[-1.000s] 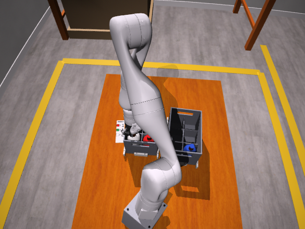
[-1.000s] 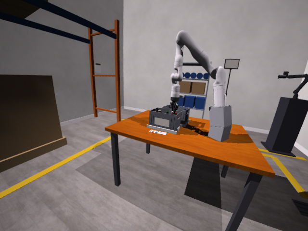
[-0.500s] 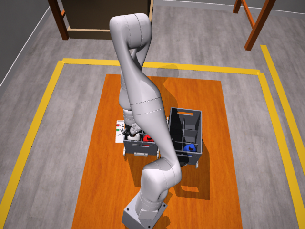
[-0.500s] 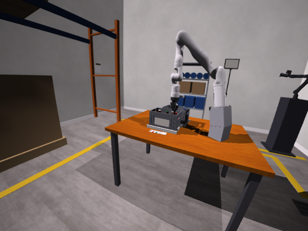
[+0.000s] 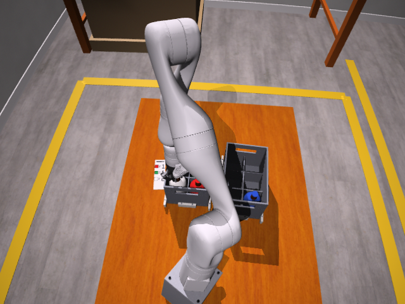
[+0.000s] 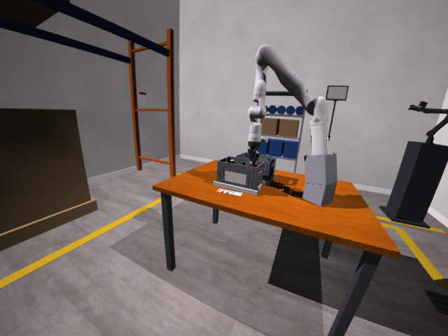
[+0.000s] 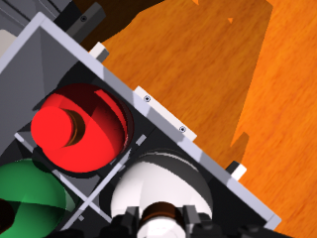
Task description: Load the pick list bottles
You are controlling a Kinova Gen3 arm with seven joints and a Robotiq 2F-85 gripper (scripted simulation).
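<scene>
Right now my hand is 80 mm to the left of the red bottle and 100 mm above it. Round my hand: pick list (100 mm ahead, 100 mm to the left, 180 mm below); blue bottle (50 mm behind, 320 mm to the right, 100 mm below); green bottle (90 mm ahead, 90 mm to the right, 100 mm below).
</scene>
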